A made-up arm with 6 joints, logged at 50 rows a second.
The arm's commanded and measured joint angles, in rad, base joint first. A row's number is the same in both.
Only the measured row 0 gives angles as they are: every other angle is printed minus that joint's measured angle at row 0.
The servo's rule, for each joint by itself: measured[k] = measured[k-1] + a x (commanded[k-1-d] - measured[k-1]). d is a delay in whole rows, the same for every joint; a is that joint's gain. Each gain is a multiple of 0.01, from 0.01 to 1. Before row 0 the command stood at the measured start. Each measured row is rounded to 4 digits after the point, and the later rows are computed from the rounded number. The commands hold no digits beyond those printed.
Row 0, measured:
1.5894 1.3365 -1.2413 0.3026 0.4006 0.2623
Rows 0 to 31, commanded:
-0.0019 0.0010 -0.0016 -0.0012 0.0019 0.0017
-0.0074 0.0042 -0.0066 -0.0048 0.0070 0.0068
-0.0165 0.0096 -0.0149 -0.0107 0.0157 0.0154
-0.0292 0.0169 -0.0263 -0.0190 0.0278 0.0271
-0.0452 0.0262 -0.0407 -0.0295 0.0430 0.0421
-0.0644 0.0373 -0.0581 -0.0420 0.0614 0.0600
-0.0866 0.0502 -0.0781 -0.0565 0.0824 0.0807
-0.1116 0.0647 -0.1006 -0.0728 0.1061 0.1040
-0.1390 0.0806 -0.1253 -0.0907 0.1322 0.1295
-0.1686 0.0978 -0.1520 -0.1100 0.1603 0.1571
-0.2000 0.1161 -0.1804 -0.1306 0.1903 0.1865
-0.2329 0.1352 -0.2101 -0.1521 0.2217 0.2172
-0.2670 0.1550 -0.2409 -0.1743 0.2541 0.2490
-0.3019 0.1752 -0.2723 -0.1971 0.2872 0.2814
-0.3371 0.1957 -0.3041 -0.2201 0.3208 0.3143
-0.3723 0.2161 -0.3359 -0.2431 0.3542 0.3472
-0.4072 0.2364 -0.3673 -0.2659 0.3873 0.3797
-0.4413 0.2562 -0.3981 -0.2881 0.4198 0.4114
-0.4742 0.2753 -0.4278 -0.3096 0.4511 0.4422
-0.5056 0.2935 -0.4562 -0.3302 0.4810 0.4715
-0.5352 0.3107 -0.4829 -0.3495 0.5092 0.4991
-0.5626 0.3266 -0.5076 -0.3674 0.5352 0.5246
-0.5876 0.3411 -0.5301 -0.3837 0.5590 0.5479
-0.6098 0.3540 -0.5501 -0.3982 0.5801 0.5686
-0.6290 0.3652 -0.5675 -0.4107 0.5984 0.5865
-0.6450 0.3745 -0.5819 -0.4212 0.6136 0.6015
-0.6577 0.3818 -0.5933 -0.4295 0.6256 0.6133
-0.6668 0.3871 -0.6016 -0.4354 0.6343 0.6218
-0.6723 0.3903 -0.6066 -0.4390 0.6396 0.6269
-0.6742 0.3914 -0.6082 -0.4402 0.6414 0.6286
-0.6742 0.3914 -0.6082 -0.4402 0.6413 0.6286
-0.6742 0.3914 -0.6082 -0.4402 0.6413 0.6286
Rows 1 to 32, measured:
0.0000 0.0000 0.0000 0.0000 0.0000 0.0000
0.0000 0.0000 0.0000 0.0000 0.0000 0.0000
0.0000 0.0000 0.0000 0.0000 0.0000 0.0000
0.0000 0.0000 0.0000 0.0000 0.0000 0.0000
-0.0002 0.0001 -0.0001 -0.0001 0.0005 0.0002
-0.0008 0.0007 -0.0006 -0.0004 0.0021 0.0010
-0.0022 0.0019 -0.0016 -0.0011 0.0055 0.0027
-0.0046 0.0040 -0.0033 -0.0024 0.0111 0.0056
-0.0083 0.0071 -0.0059 -0.0043 0.0191 0.0100
-0.0133 0.0113 -0.0096 -0.0069 0.0297 0.0160
-0.0199 0.0167 -0.0144 -0.0104 0.0429 0.0238
-0.0282 0.0234 -0.0204 -0.0148 0.0587 0.0334
-0.0382 0.0314 -0.0277 -0.0201 0.0771 0.0449
-0.0499 0.0407 -0.0364 -0.0264 0.0979 0.0584
-0.0634 0.0513 -0.0465 -0.0337 0.1210 0.0738
-0.0787 0.0630 -0.0580 -0.0420 0.1462 0.0910
-0.0956 0.0759 -0.0708 -0.0513 0.1732 0.1100
-0.1142 0.0898 -0.0849 -0.0615 0.2017 0.1306
-0.1343 0.1046 -0.1002 -0.0726 0.2315 0.1526
-0.1557 0.1202 -0.1167 -0.0845 0.2622 0.1760
-0.1783 0.1365 -0.1342 -0.0972 0.2935 0.2004
-0.2020 0.1533 -0.1527 -0.1106 0.3251 0.2257
-0.2265 0.1704 -0.1720 -0.1245 0.3566 0.2517
-0.2516 0.1876 -0.1919 -0.1389 0.3877 0.2781
-0.2771 0.2048 -0.2123 -0.1536 0.4181 0.3046
-0.3028 0.2219 -0.2330 -0.1686 0.4474 0.3310
-0.3284 0.2386 -0.2538 -0.1837 0.4753 0.3570
-0.3537 0.2548 -0.2745 -0.1987 0.5015 0.3824
-0.3785 0.2703 -0.2950 -0.2135 0.5257 0.4069
-0.4025 0.2849 -0.3151 -0.2280 0.5477 0.4303
-0.4255 0.2985 -0.3346 -0.2421 0.5672 0.4523
-0.4472 0.3109 -0.3533 -0.2556 0.5840 0.4726
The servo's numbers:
d 4
a 0.09 0.14 0.07 0.07 0.25 0.12

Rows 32 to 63, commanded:
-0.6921 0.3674 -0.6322 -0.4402 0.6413 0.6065
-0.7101 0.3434 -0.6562 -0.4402 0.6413 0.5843
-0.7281 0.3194 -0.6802 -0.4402 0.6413 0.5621
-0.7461 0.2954 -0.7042 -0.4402 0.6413 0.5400
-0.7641 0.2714 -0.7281 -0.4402 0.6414 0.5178
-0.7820 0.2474 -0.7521 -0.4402 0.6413 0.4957
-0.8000 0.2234 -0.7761 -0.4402 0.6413 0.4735
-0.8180 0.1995 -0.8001 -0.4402 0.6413 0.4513
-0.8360 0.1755 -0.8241 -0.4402 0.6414 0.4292
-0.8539 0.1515 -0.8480 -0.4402 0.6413 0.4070
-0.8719 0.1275 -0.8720 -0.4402 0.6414 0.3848
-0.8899 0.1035 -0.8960 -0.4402 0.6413 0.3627
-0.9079 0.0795 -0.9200 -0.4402 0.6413 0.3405
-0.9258 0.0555 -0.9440 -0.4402 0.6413 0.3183
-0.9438 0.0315 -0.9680 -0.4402 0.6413 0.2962
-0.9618 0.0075 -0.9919 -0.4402 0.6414 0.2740
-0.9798 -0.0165 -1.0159 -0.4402 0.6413 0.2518
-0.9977 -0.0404 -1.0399 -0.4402 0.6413 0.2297
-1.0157 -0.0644 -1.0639 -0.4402 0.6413 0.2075
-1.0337 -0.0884 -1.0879 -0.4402 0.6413 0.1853
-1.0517 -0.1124 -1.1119 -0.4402 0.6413 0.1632
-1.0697 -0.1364 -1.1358 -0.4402 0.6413 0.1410
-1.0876 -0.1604 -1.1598 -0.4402 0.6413 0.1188
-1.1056 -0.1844 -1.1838 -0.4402 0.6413 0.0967
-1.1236 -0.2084 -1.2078 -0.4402 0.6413 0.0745
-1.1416 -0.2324 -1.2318 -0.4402 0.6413 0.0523
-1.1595 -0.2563 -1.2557 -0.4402 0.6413 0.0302
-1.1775 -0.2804 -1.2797 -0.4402 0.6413 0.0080
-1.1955 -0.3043 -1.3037 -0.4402 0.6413 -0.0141
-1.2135 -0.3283 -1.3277 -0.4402 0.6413 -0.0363
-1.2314 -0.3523 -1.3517 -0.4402 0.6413 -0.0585
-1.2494 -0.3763 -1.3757 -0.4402 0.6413 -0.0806
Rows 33 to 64, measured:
-0.4675 0.3220 -0.3710 -0.2684 0.5979 0.4911
-0.4861 0.3317 -0.3876 -0.2804 0.6088 0.5076
-0.5030 0.3401 -0.4030 -0.2916 0.6169 0.5221
-0.5184 0.3473 -0.4174 -0.3020 0.6230 0.5349
-0.5340 0.3501 -0.4324 -0.3117 0.6276 0.5435
-0.5498 0.3492 -0.4481 -0.3207 0.6310 0.5484
-0.5658 0.3450 -0.4643 -0.3291 0.6336 0.5500
-0.5820 0.3381 -0.4811 -0.3369 0.6355 0.5488
-0.5984 0.3288 -0.4984 -0.3441 0.6370 0.5451
-0.6149 0.3174 -0.5162 -0.3508 0.6381 0.5392
-0.6316 0.3042 -0.5344 -0.3571 0.6389 0.5313
-0.6484 0.2895 -0.5530 -0.3629 0.6395 0.5217
-0.6653 0.2735 -0.5720 -0.3683 0.6400 0.5106
-0.6823 0.2564 -0.5913 -0.3733 0.6403 0.4982
-0.6994 0.2384 -0.6109 -0.3780 0.6406 0.4846
-0.7165 0.2195 -0.6309 -0.3824 0.6408 0.4700
-0.7337 0.1999 -0.6511 -0.3864 0.6409 0.4545
-0.7510 0.1797 -0.6716 -0.3902 0.6410 0.4382
-0.7684 0.1590 -0.6923 -0.3937 0.6411 0.4212
-0.7858 0.1378 -0.7133 -0.3970 0.6412 0.4035
-0.8033 0.1162 -0.7345 -0.4000 0.6412 0.3853
-0.8208 0.0943 -0.7559 -0.4028 0.6412 0.3666
-0.8383 0.0721 -0.7775 -0.4054 0.6412 0.3475
-0.8559 0.0496 -0.7992 -0.4078 0.6412 0.3280
-0.8735 0.0269 -0.8211 -0.4101 0.6412 0.3082
-0.8912 0.0040 -0.8431 -0.4122 0.6412 0.2881
-0.9089 -0.0190 -0.8653 -0.4142 0.6412 0.2678
-0.9266 -0.0422 -0.8876 -0.4160 0.6412 0.2473
-0.9443 -0.0655 -0.9100 -0.4177 0.6412 0.2266
-0.9621 -0.0889 -0.9325 -0.4193 0.6412 0.2057
-0.9799 -0.1123 -0.9551 -0.4208 0.6412 0.1846
-0.9977 -0.1358 -0.9778 -0.4222 0.6412 0.1634

